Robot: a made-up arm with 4 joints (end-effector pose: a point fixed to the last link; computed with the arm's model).
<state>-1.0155 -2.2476 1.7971 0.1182</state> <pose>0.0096 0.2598 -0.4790 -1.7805 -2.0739 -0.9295</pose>
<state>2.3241 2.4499 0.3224 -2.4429</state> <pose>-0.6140 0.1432 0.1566 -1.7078 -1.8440 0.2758</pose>
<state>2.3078 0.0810 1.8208 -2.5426</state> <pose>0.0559 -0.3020 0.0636 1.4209 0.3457 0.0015</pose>
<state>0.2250 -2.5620 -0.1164 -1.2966</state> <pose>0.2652 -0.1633 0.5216 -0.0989 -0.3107 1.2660</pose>
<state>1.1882 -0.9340 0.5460 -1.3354</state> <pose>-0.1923 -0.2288 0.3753 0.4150 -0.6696 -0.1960</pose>
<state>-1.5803 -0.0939 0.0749 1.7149</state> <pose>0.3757 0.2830 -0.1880 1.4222 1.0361 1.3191</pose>
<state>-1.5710 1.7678 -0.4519 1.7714</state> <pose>0.2544 -0.0815 -0.5493 0.0775 2.0128 -0.0716</pose>
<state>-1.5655 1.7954 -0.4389 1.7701</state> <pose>0.2623 -0.0920 -0.5390 0.0564 1.9932 -0.0975</pose>
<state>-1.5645 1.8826 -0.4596 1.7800</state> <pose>0.2551 -0.1286 -0.5316 0.0153 2.0051 -0.1829</pose>
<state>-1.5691 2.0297 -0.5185 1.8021</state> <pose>0.2297 -0.1931 -0.5207 -0.0390 2.0455 -0.3347</pose>
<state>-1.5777 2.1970 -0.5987 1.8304</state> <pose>0.1919 -0.2681 -0.4976 -0.0845 2.0909 -0.5198</pose>
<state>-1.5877 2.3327 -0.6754 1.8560</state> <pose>0.1531 -0.3285 -0.4690 -0.1062 2.1252 -0.6818</pose>
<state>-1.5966 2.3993 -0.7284 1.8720</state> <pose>0.1245 -0.3594 -0.4536 -0.1039 2.1515 -0.7703</pose>
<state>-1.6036 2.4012 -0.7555 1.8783</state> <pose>0.1082 -0.3645 -0.4582 -0.0871 2.1778 -0.7835</pose>
